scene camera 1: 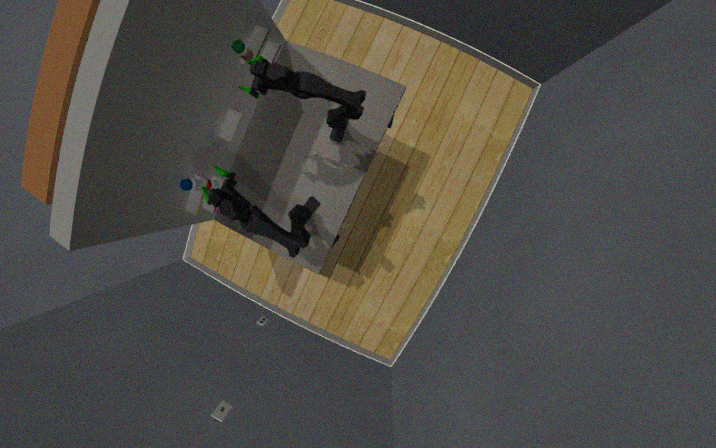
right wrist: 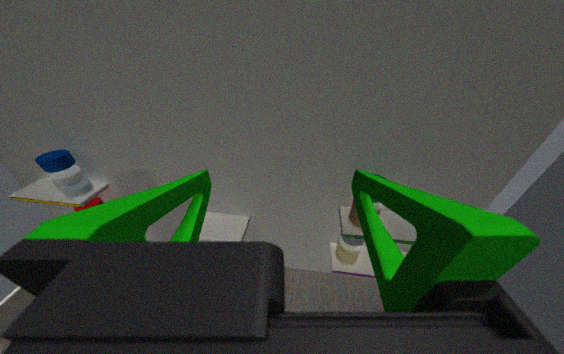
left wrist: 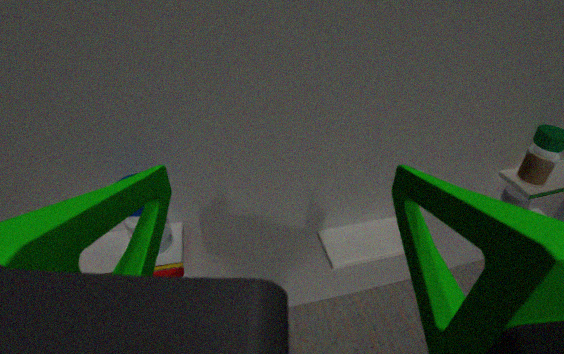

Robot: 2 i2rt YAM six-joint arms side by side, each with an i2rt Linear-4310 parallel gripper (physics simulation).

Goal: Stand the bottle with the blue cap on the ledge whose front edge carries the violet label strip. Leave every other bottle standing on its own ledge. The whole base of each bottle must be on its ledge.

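Frame: origin at the left arm's base, x ahead, y left, z up, level; metres.
Seen in the pictures: left gripper, fingertip midpoint: (scene camera 1: 208, 176) (left wrist: 281, 178); right gripper, fingertip midpoint: (scene camera 1: 242, 74) (right wrist: 281, 178); left arm's base, origin of the base link: (scene camera 1: 306, 213); right arm's base, origin of the base link: (scene camera 1: 340, 124).
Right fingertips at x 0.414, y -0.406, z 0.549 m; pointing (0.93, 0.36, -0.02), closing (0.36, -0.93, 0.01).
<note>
Offsets run from my right fingertips to a thing's top centre. "spot": to the spot under its first point.
The blue-capped bottle {0.077 m ahead, 0.568 m left, 0.144 m down} (scene camera 1: 185, 184) (right wrist: 72, 182) stands upright on the ledge with a yellow strip {0.064 m ahead, 0.627 m left, 0.249 m down} (scene camera 1: 194, 202) (left wrist: 172, 250) (right wrist: 37, 191); in the left wrist view a finger partly hides it. The violet-strip ledge {0.245 m ahead, 0.152 m right, 0.389 m down} (scene camera 1: 270, 51) (right wrist: 365, 266) holds a pale-labelled bottle {0.236 m ahead, 0.090 m right, 0.284 m down} (right wrist: 347, 252) at its left part; a right-gripper finger hides the rest. The green-capped bottle {0.232 m ahead, 0.096 m right, 0.144 m down} (scene camera 1: 238, 46) (left wrist: 542, 155) (right wrist: 354, 212) stands on the green-strip ledge {spot: 0.238 m ahead, 0.055 m right, 0.249 m down} (left wrist: 510, 177) above. My left gripper (scene camera 1: 209, 178) (left wrist: 281, 178) is open and empty, near the yellow-strip ledge. My right gripper (scene camera 1: 243, 75) (right wrist: 281, 178) is open and empty, left of the green-capped bottle's ledge.
A red-capped bottle {0.072 m ahead, 0.563 m left, 0.284 m down} (scene camera 1: 209, 183) (right wrist: 90, 203) stands below the yellow-strip ledge, where a red strip {spot: 0.057 m ahead, 0.549 m left, 0.284 m down} (left wrist: 169, 271) shows. A blank ledge {0.154 m ahead, 0.238 m left, 0.319 m down} (scene camera 1: 230, 125) (left wrist: 362, 242) (right wrist: 225, 227) juts from the wall between the two ledge groups. The green-strip ledge overhangs close above the violet-strip one.
</note>
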